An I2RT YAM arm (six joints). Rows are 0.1 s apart.
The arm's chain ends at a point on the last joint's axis. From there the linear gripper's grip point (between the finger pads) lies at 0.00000 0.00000 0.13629 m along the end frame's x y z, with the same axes.
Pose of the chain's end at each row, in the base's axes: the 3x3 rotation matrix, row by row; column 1 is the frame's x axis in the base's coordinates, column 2 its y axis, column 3 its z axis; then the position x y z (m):
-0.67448, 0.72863, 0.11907; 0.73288, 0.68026, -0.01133; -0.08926, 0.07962, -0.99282; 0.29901, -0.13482, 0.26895
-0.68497, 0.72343, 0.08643; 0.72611, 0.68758, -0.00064; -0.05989, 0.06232, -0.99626; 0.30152, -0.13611, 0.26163
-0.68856, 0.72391, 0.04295; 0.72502, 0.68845, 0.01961; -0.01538, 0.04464, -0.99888; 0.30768, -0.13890, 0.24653
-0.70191, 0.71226, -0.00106; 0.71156, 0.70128, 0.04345; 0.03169, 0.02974, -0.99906; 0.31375, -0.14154, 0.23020
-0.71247, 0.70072, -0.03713; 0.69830, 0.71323, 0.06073; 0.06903, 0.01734, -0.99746; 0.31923, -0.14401, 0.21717
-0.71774, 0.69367, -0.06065; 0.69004, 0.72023, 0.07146; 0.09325, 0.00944, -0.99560; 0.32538, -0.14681, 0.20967
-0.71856, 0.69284, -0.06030; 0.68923, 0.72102, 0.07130; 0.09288, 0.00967, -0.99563; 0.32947, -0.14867, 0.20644
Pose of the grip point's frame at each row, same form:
-0.67448, 0.72863, 0.11907; 0.73288, 0.68026, -0.01133; -0.08926, 0.07962, -0.99282; 0.31524, -0.13636, 0.13364
-0.68497, 0.72343, 0.08643; 0.72611, 0.68758, -0.00064; -0.05989, 0.06232, -0.99626; 0.31330, -0.13620, 0.12585
-0.68856, 0.72391, 0.04295; 0.72502, 0.68845, 0.01961; -0.01538, 0.04464, -0.99888; 0.31353, -0.13623, 0.11039
-0.70191, 0.71226, -0.00106; 0.71156, 0.70128, 0.04345; 0.03169, 0.02974, -0.99906; 0.31361, -0.13562, 0.09404
-0.71247, 0.70072, -0.03713; 0.69830, 0.71323, 0.06073; 0.06903, 0.01734, -0.99746; 0.31417, -0.13573, 0.08123
-0.71774, 0.69367, -0.06065; 0.69004, 0.72023, 0.07146; 0.09325, 0.00944, -0.99560; 0.31711, -0.13707, 0.07398
-0.71856, 0.69284, -0.06030; 0.68923, 0.72102, 0.07130; 0.09288, 0.00967, -0.99563; 0.32125, -0.13895, 0.07075

